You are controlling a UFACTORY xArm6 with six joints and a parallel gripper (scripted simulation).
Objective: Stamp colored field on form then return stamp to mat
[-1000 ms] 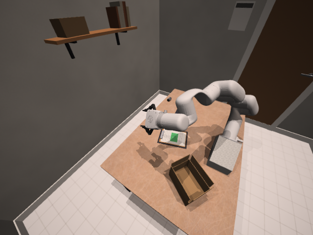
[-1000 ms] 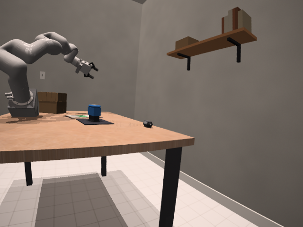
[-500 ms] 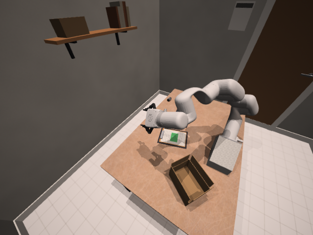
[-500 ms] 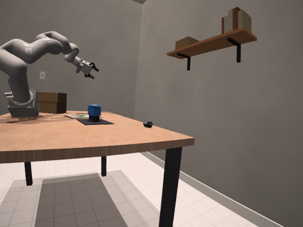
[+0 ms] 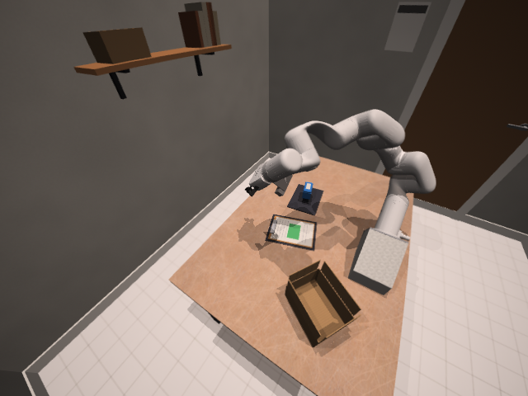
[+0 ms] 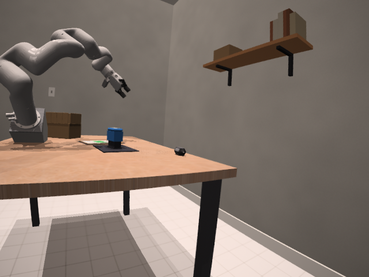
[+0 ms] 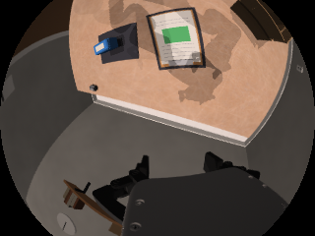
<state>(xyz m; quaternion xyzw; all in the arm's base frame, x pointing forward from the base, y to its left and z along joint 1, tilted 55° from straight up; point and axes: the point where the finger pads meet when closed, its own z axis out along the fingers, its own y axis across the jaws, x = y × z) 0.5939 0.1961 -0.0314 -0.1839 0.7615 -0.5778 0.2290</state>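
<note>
The blue stamp is 340 mm to the right of my hand, 280 mm below it and 160 mm behind it. Also, from my hand: form (330 mm below, 160 mm behind, 70 mm to the right); then dark object (590 mm to the right, 320 mm below, 70 mm ahead); then dark mat (340 mm to the right, 330 mm below, 160 mm behind).
</note>
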